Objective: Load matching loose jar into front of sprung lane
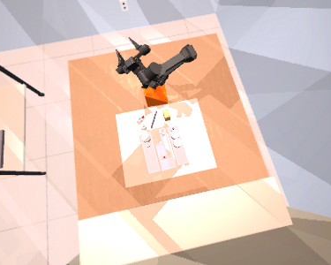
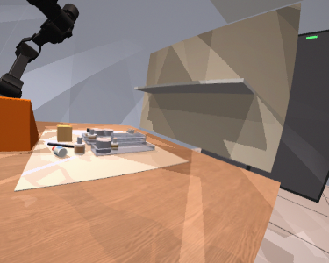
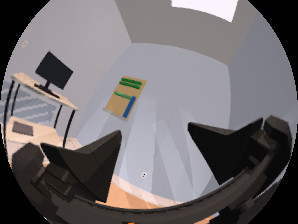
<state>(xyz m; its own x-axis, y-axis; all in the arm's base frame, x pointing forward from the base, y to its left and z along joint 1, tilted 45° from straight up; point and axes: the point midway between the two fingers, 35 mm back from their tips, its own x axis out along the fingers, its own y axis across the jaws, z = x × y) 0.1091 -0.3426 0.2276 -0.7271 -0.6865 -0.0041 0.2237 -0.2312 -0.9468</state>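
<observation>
The jar is 53 cm below my gripper tip and 17 cm ahead of it. From my gripper tip the other things lie so: black pen 54 cm below, 19 cm ahead, 9 cm to the left; shelf panel 80 cm ahead, 22 cm to the left, 17 cm below; brown box 51 cm below, 19 cm to the left, 17 cm ahead.
</observation>
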